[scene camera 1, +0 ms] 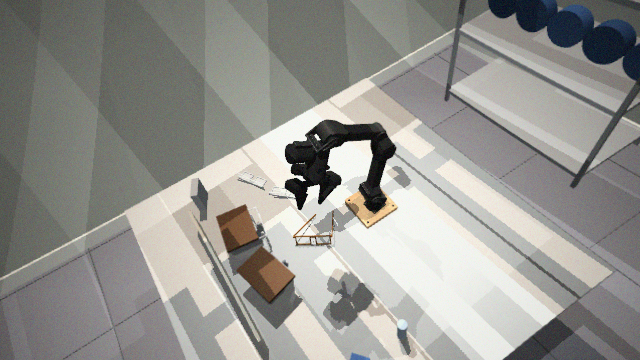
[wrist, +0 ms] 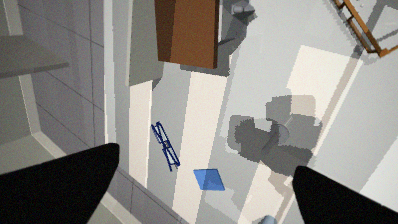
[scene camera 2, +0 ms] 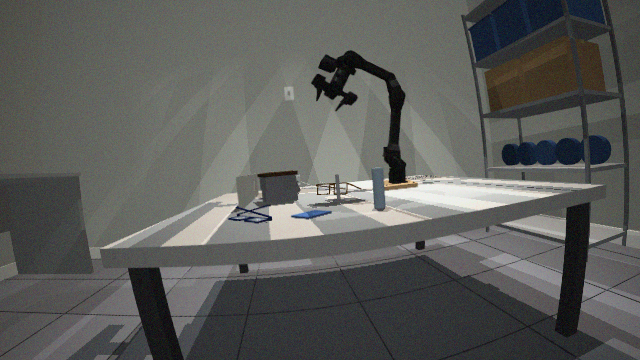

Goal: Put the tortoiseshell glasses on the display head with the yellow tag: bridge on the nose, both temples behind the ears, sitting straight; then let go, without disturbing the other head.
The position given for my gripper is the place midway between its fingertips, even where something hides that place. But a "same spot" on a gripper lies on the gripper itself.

Labels:
my gripper: scene camera 1; wrist 206,163; scene camera 2
same spot on my gripper: [scene camera 1: 326,188] = [scene camera 2: 343,98]

